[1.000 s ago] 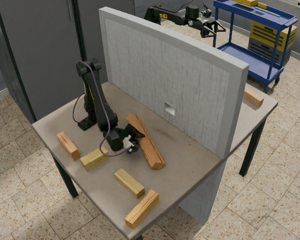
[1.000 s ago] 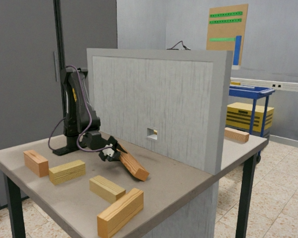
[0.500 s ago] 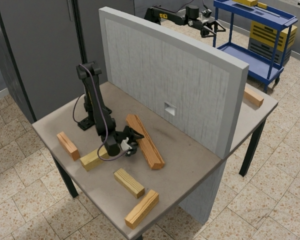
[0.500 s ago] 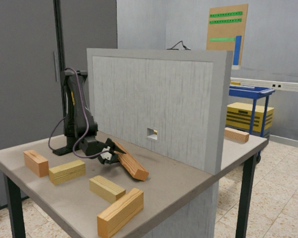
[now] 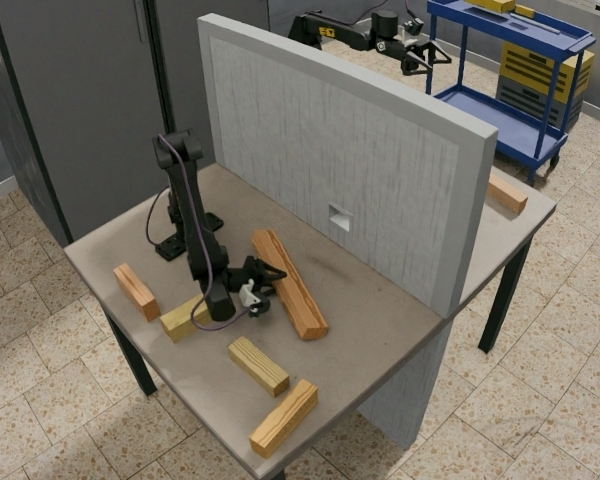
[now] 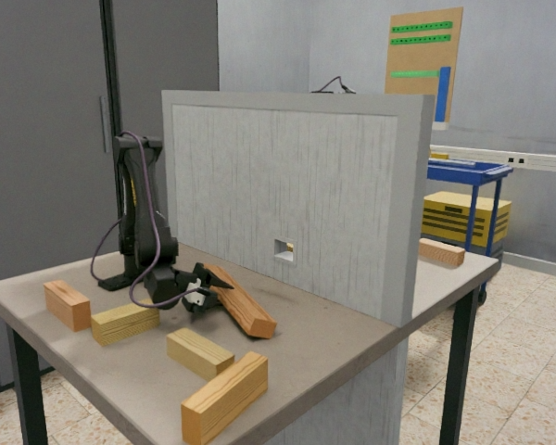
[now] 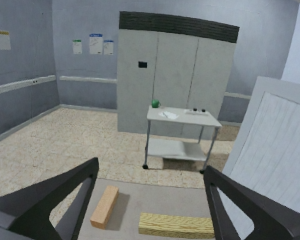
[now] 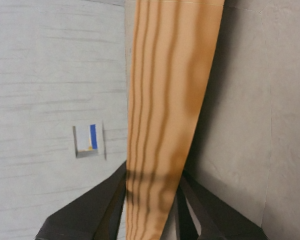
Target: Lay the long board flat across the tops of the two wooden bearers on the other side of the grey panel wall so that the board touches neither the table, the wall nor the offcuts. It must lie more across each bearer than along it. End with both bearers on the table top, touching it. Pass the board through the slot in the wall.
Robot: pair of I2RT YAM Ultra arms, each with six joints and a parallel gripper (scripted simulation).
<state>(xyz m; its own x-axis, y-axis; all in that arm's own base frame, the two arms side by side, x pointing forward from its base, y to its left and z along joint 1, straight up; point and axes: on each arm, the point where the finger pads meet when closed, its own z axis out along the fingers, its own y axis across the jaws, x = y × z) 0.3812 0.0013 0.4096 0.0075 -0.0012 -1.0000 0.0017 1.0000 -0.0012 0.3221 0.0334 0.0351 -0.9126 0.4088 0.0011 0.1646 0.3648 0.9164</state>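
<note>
My right hand is 1 cm to the right of the long board, 1 cm short of it and 1 cm above it. From my right hand the other things lie so: yellow bearer (45 cm to the left, 20 cm ahead, 1 cm below).
</note>
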